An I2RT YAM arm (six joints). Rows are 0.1 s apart.
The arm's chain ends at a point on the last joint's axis. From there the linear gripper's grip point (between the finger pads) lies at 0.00 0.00 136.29 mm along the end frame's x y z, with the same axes.
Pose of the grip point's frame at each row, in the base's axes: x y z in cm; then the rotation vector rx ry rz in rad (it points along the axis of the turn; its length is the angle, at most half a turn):
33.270 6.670 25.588 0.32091 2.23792 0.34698
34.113 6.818 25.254 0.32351 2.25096 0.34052
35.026 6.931 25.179 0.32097 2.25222 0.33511
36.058 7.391 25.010 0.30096 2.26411 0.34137
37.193 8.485 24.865 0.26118 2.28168 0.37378
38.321 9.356 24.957 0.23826 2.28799 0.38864
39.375 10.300 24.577 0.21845 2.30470 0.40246
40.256 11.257 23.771 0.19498 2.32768 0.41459
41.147 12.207 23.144 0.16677 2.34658 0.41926
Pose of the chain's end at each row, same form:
22.733 4.761 34.019 0.32091 2.23792 0.34698
23.686 4.957 33.831 0.32351 2.25096 0.34052
24.606 5.109 33.773 0.32097 2.25222 0.33511
25.739 5.399 33.687 0.30096 2.26411 0.34137
27.055 5.978 33.622 0.26118 2.28168 0.37378
28.261 6.599 33.728 0.23826 2.28799 0.38864
29.492 7.304 33.471 0.21845 2.30470 0.40246
30.618 8.020 32.847 0.19498 2.32768 0.41459
31.715 8.794 32.371 0.16677 2.34658 0.41926

